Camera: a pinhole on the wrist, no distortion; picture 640 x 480 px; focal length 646.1 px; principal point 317.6 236.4 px. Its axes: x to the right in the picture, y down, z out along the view. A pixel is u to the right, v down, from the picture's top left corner.
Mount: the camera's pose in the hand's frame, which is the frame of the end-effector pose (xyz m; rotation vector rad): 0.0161 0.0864 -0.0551 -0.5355 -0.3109 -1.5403
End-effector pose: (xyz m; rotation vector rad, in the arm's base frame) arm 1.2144 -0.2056 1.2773 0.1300 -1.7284 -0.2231
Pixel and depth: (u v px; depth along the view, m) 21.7 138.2 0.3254
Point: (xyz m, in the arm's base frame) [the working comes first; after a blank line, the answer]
In the camera's frame: -0.1490 -0.0495 0.3254

1.0790 0.1770 1.3471
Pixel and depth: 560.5 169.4 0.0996
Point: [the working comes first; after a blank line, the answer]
In the camera's frame: 0.0374 -0.0103 0.0996

1.1658 -0.1033 1.3128
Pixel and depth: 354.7 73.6 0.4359
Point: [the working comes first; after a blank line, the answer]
In the camera's frame: 0.0250 -0.1098 0.4359

0.8943 0.1123 1.2586
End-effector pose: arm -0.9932 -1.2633 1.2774 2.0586 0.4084 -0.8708
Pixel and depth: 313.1 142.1 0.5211
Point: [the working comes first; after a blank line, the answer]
In the camera's frame: -0.0036 -0.0761 0.5211

-0.9537 -1.7948 1.3164
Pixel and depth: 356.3 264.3 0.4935
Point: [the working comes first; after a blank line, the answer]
In the camera's frame: 0.0296 0.0213 0.4935

-0.9062 -1.7535 1.2305
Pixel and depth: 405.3 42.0 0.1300
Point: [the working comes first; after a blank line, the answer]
In the camera's frame: 0.0176 -0.0391 0.1300

-0.9479 -1.4018 1.3331
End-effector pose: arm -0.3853 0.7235 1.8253 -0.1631 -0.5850 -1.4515
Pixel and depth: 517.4 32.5 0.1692
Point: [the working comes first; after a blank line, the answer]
In the camera's frame: 0.0523 -0.0534 0.1692

-0.2936 0.8065 1.9552
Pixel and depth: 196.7 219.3 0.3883
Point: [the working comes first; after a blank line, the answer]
In the camera's frame: -0.0727 -0.0103 0.3883

-0.1166 0.8259 2.1389
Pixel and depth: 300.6 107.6 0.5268
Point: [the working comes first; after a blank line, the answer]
In the camera's frame: -0.0139 -0.1050 0.5268

-0.1373 0.9656 2.2470
